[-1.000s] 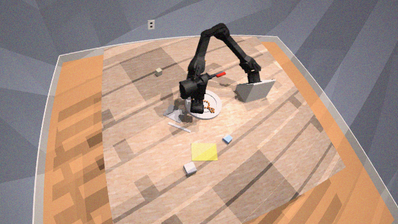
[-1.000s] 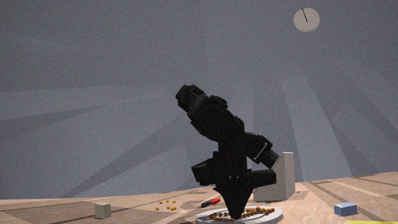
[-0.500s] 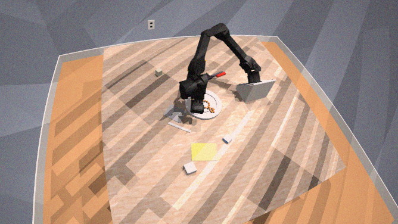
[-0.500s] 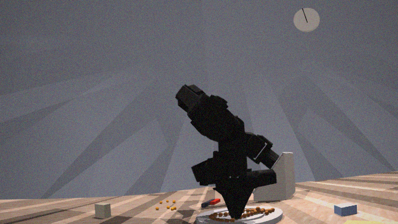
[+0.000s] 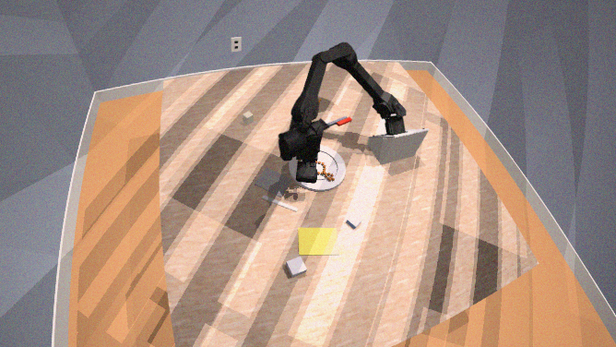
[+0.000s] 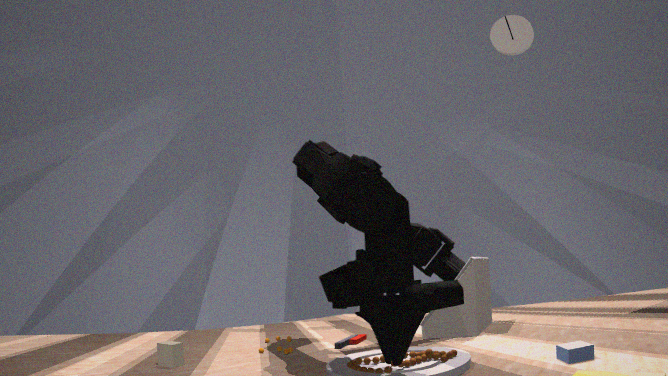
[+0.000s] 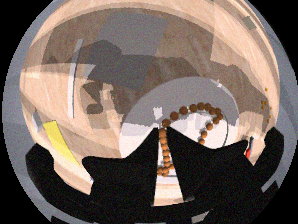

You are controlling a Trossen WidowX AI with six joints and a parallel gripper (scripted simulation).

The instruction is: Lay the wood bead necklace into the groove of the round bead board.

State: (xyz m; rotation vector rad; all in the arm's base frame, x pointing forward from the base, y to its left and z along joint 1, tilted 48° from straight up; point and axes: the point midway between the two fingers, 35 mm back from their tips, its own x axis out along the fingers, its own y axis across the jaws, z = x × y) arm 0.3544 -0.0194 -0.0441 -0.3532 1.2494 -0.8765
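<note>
Now: gripper tip 110 mm short of the grey sheet and 20 mm above it. From my gripper tip the other things lie so: yellow sheet 240 mm to the left, 40 mm ahead, 20 mm below; then blue block 210 mm to the left, 100 mm behind, 10 mm below; then stick 110 mm ahead, 80 mm to the left, 20 mm below.
</note>
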